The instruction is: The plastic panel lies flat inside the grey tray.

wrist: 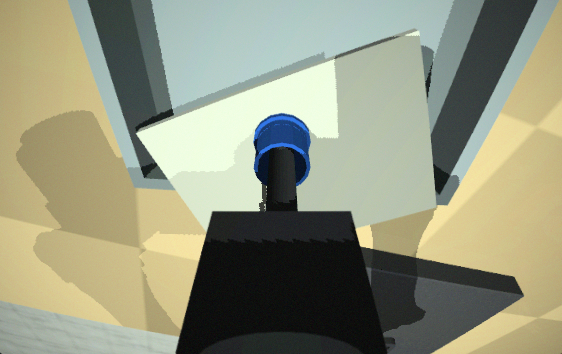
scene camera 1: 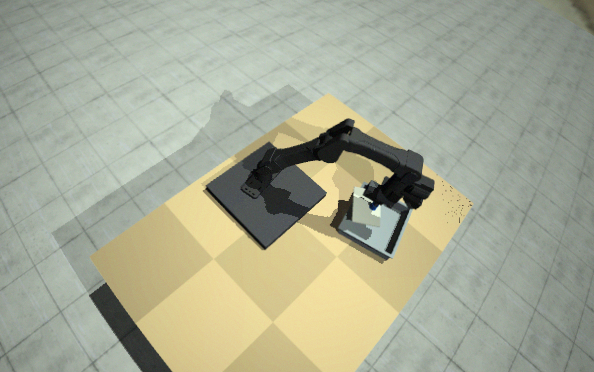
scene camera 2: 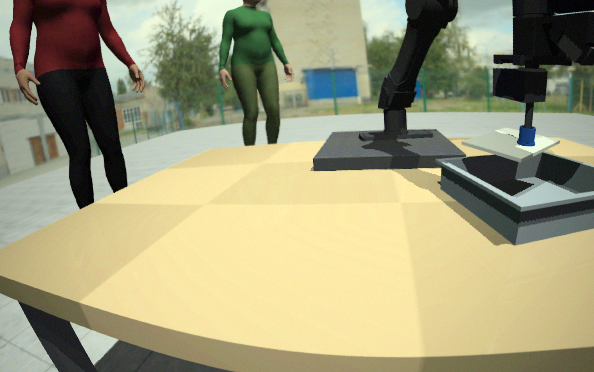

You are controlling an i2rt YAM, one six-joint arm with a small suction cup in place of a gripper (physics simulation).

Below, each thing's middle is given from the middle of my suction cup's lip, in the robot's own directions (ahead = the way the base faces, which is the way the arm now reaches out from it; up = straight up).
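Labels:
The grey tray (scene camera 2: 537, 199) is 40 mm ahead of my suction cup, 10 mm to the right of it and 70 mm below it. As for the pale plastic panel (scene camera 2: 503, 142), I find it 10 mm below my suction cup, 10 mm to the right of it and 20 mm behind it. Going by their middles, the pale plastic panel is the nearest to my suction cup of the things named here.

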